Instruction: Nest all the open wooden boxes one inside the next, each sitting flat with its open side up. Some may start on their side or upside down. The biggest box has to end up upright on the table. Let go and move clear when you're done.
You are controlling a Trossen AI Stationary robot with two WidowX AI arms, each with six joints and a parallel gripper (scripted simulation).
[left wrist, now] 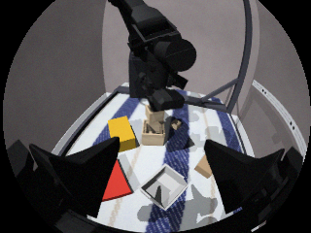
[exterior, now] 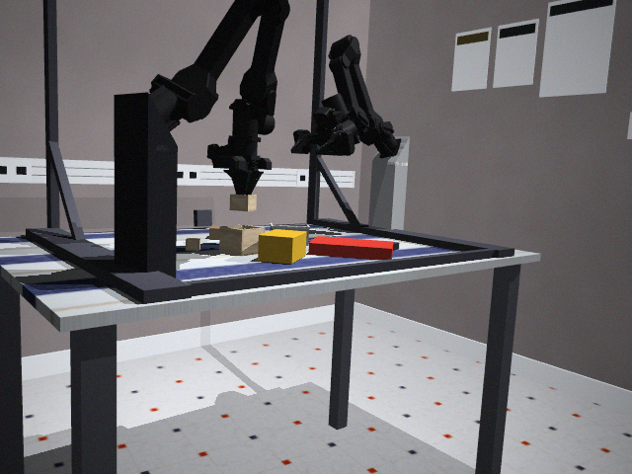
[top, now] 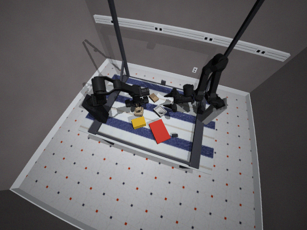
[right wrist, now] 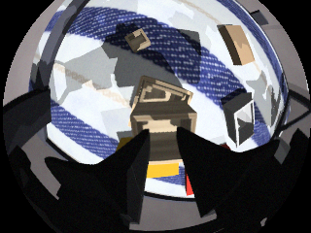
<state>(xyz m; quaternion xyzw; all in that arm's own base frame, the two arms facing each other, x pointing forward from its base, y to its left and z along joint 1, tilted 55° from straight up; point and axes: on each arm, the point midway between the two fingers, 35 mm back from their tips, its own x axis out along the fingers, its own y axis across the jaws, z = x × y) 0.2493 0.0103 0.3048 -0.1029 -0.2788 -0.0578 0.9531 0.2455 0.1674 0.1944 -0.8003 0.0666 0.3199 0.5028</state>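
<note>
The medium wooden box lies 140 mm below my right hand. Also, from my right hand: white box: 200 mm to the left, 130 mm below, 10 mm behind; then tiny wooden box: 150 mm below, 100 mm behind, 60 mm to the right; then brown block: 170 mm behind, 140 mm to the left, 140 mm below.
</note>
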